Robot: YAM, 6 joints.
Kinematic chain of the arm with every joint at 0, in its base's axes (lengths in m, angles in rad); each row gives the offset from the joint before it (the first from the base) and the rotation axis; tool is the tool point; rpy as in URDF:
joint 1: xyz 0 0 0.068 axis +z
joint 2: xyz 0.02 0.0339 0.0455 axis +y
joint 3: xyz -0.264 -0.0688 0 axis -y
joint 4: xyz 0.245 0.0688 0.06 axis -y
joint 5: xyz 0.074 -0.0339 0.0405 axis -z
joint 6: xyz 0.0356 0 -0.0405 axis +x
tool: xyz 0 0 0 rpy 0 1.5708 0
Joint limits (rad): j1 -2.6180..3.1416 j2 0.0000..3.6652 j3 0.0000..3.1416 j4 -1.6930..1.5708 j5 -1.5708..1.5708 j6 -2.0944..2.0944
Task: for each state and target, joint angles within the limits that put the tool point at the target. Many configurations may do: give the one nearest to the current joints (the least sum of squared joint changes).
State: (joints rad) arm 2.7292 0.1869 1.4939 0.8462 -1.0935 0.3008
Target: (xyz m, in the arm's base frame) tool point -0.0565 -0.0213 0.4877
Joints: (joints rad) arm 2.9272 0.6108 0.9827 0.7194 -1.1738 0.3008
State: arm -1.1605 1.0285 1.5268 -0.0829 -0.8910 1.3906
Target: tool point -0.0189 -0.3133 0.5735
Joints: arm -1.7067 1.5729 1.9642 0.0963 -0.7296 1.3906
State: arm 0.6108 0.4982 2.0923 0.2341 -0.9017 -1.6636
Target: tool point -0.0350 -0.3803 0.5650
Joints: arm 1.5384 0.6014 2.4588 0.3071 -0.6907 -1.6636
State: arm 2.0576 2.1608 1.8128 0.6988 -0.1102 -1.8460
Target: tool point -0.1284 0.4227 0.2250
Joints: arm 1.8571 1.9266 1.1872 0.6001 -0.1064 -1.8460
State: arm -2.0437 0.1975 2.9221 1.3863 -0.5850 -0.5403
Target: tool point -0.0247 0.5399 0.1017
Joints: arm -1.4902 0.1820 2.9575 1.4336 -0.5579 -0.5403
